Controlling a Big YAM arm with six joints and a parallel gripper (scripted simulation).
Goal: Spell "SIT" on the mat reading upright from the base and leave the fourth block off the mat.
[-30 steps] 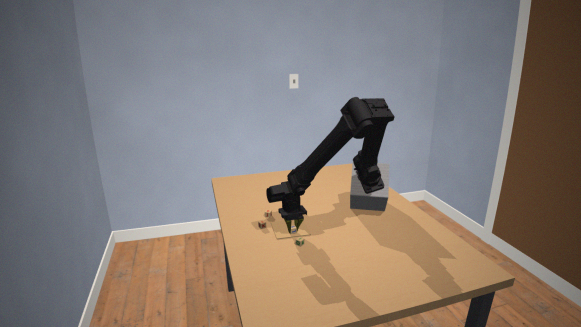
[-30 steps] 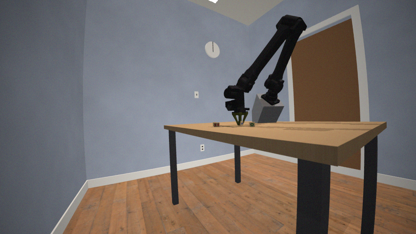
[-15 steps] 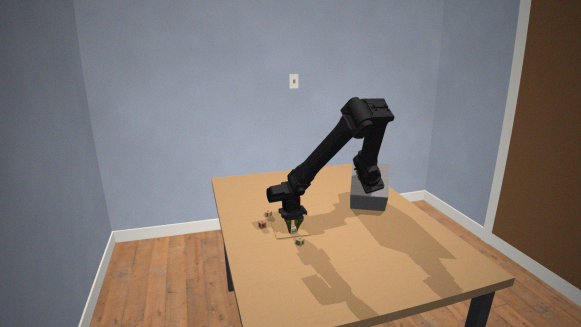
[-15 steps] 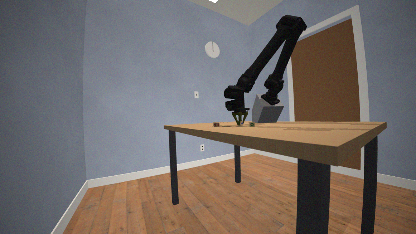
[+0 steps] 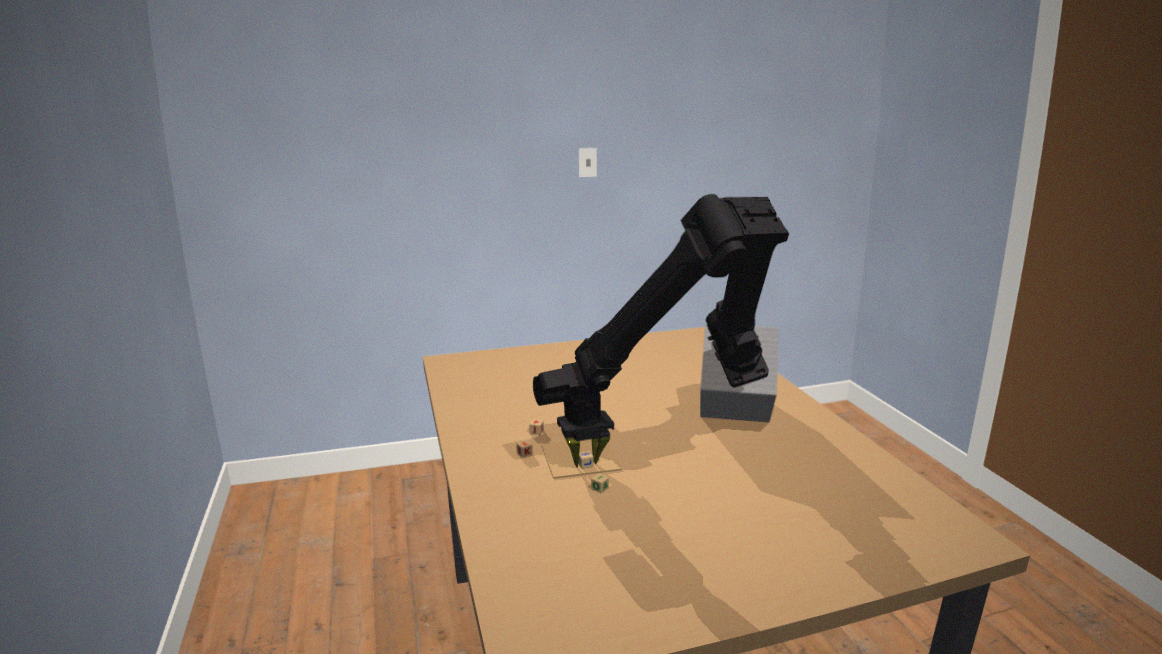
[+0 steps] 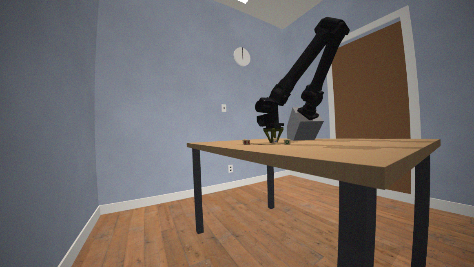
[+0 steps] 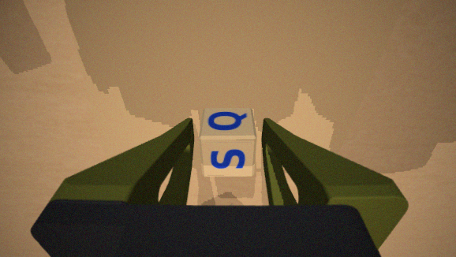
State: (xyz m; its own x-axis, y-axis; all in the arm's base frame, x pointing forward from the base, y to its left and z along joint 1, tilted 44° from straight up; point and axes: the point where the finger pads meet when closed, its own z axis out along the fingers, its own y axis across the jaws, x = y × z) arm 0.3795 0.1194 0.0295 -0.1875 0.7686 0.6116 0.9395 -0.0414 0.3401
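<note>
My gripper is now 40 mm to the left of the tan mat, 10 mm short of it and 10 mm above it. From my hand the other things lie so: T block (120 mm ahead, 70 mm to the right); green-lettered block (90 mm to the left, 20 mm behind).
</note>
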